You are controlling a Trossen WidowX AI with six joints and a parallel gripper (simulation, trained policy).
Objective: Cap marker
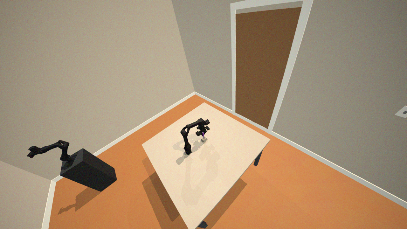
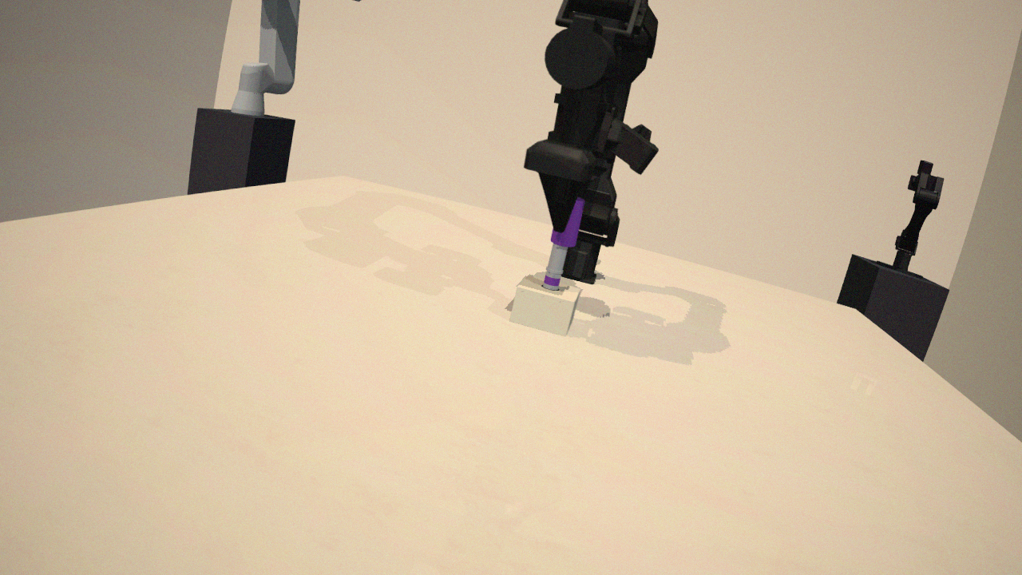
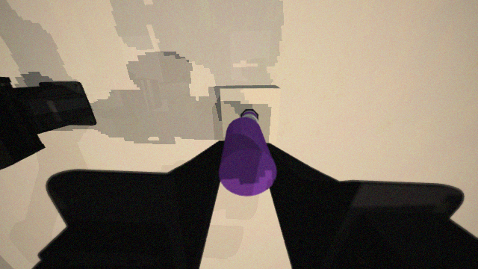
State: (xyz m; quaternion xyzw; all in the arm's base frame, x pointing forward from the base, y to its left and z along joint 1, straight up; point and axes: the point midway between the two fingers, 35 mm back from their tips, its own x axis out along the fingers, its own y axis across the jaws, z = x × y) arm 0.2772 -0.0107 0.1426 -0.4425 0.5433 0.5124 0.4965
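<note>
The pale holder block lies 9 cm below my gripper tip. The rest, counted from my gripper tip: purple cap (1 cm above).
</note>
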